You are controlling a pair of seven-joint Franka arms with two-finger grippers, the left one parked.
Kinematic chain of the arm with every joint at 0, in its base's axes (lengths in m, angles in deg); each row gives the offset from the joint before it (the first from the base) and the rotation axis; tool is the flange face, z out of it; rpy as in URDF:
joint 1: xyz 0 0 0.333 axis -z
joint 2: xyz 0 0 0 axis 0.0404 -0.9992 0
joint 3: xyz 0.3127 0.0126 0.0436 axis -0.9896 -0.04 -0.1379
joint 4: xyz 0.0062 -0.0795 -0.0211 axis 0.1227 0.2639 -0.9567
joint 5: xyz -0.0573 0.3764 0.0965 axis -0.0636 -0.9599 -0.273
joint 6: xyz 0 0 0 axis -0.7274 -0.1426 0.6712
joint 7: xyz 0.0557 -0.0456 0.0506 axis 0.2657 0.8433 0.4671
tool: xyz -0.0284 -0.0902 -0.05 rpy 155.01 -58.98 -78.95
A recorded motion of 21 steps. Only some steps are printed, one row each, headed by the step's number.
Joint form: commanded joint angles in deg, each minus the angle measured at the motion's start. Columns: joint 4, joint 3, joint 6, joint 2, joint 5, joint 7, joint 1.
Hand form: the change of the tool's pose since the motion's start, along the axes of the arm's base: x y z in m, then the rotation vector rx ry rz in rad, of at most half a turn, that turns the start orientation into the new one. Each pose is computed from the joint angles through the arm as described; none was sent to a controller.
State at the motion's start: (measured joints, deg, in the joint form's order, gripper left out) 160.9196 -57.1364 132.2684 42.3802 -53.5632 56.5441 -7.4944
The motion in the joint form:
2: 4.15 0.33 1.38 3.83 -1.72 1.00 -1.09
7: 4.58 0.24 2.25 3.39 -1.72 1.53 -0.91
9: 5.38 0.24 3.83 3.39 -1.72 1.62 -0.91
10: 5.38 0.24 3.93 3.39 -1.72 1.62 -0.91
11: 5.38 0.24 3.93 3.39 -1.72 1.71 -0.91
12: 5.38 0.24 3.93 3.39 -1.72 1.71 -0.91
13: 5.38 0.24 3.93 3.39 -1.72 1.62 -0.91
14: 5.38 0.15 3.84 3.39 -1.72 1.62 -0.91
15: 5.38 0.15 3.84 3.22 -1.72 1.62 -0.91
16: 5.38 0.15 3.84 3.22 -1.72 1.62 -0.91
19: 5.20 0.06 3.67 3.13 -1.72 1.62 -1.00
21: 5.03 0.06 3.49 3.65 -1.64 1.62 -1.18
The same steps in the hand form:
2: -0.0117 0.0063 0.0164 0.0358 -0.0243 0.0037
7: -0.0119 0.0041 0.0088 0.0329 -0.0246 0.0089
9: -0.0121 0.0024 0.0049 0.0283 -0.0380 0.0067
10: -0.0119 0.0024 0.0050 0.0279 -0.0397 0.0066
11: -0.0119 0.0024 0.0050 0.0280 -0.0397 0.0082
12: -0.0119 0.0024 0.0050 0.0280 -0.0397 0.0082
13: -0.0119 0.0024 0.0050 0.0279 -0.0397 0.0066
14: -0.0121 0.0033 0.0047 0.0292 -0.0379 0.0079
15: -0.0121 0.0033 0.0027 0.0287 -0.0350 0.0079
16: -0.0121 0.0033 0.0027 0.0287 -0.0350 0.0079
19: -0.0116 0.0056 0.0026 0.0297 -0.0334 0.0114
21: -0.0111 0.0081 0.0099 0.0307 -0.0419 0.0160

